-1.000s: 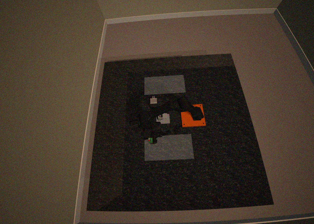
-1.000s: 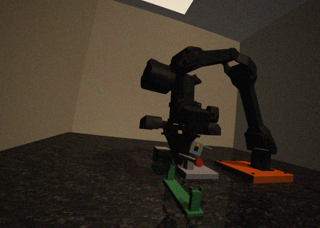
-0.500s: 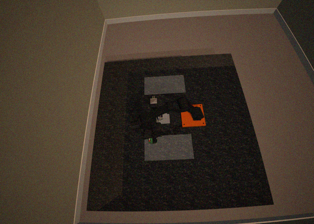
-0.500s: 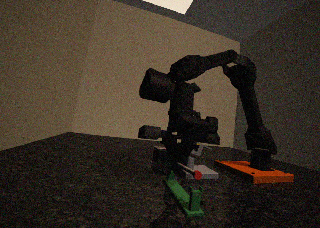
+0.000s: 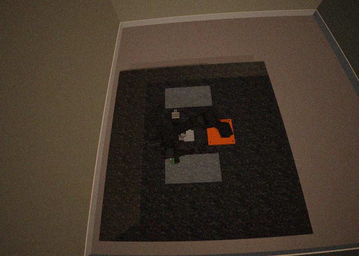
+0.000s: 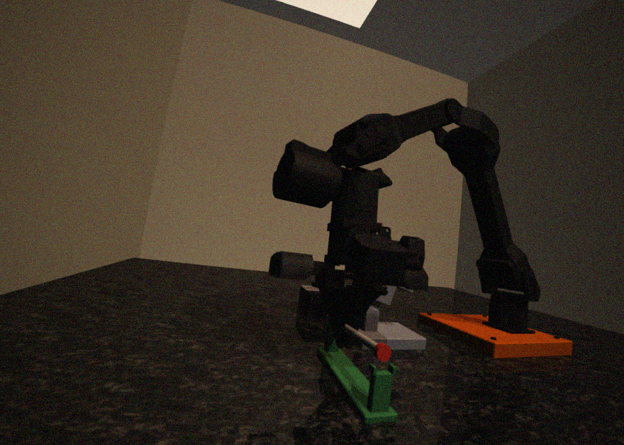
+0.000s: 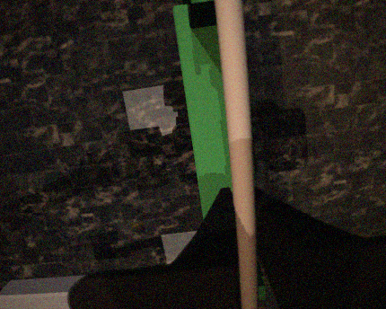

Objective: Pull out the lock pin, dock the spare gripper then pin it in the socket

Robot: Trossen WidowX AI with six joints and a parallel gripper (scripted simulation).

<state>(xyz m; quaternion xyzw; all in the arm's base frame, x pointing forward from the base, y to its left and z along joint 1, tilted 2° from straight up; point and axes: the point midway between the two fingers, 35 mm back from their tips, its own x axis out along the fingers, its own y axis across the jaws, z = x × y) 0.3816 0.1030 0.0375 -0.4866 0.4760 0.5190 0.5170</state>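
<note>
The green rack lies 20 mm to the left of my gripper tip. From my gripper tip the other things lie so: grey socket (100 mm behind, 100 mm to the right, 30 mm above); then spare gripper (30 mm behind, 250 mm to the right).
</note>
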